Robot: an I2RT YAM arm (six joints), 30 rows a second.
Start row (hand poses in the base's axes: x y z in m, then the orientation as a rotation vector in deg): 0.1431 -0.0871 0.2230 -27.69 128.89 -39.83
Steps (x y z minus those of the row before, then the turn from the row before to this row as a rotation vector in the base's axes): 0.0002 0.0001 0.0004 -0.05 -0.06 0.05; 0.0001 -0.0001 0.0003 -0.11 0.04 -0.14; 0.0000 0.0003 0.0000 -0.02 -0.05 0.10; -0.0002 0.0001 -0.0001 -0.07 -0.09 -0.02; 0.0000 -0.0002 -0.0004 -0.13 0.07 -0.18; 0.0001 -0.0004 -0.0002 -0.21 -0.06 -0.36; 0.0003 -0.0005 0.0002 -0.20 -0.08 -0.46; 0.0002 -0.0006 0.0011 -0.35 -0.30 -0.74; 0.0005 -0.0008 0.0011 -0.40 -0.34 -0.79; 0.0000 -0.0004 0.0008 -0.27 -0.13 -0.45; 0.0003 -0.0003 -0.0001 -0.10 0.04 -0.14; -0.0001 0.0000 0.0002 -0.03 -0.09 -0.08; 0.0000 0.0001 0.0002 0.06 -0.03 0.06; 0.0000 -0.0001 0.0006 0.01 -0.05 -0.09; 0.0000 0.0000 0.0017 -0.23 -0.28 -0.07; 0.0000 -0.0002 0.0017 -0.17 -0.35 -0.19; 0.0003 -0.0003 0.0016 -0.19 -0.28 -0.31; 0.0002 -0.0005 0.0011 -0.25 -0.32 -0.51; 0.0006 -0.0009 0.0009 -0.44 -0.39 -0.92; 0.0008 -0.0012 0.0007 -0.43 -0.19 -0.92
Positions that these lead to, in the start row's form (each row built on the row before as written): 0.1433 -0.0870 0.2234 -27.74 128.80 -39.87; 0.1434 -0.0871 0.2237 -27.66 128.86 -40.06; 0.1434 -0.0868 0.2237 -27.76 128.77 -40.04; 0.1432 -0.0867 0.2236 -27.73 128.68 -40.14; 0.1432 -0.0869 0.2232 -27.63 128.78 -40.38; 0.1433 -0.0873 0.2230 -27.31 128.81 -40.81; 0.1436 -0.0878 0.2232 -26.87 128.86 -41.28; 0.1438 -0.0884 0.2243 -26.09 128.77 -42.09; 0.1443 -0.0892 0.2254 -25.26 128.64 -42.98; 0.1443 -0.0896 0.2262 -24.84 128.61 -43.53; 0.1446 -0.0899 0.2261 -24.75 128.67 -43.72; 0.1445 -0.0899 0.2263 -24.63 128.61 -43.80; 0.1445 -0.0898 0.2265 -24.65 128.58 -43.70; 0.1445 -0.0899 0.2271 -24.52 128.57 -43.74; 0.1445 -0.0899 0.2288 -24.42 128.27 -44.06; 0.1445 -0.0901 0.2305 -24.13 127.97 -44.37; 0.1448 -0.0904 0.2321 -23.75 127.77 -44.76; 0.1450 -0.0909 0.2332 -23.16 127.58 -45.33; 0.1456 -0.0918 0.2341 -22.19 127.41 -46.33; 0.1464 -0.0930 0.2348 -21.31 127.42 -47.31
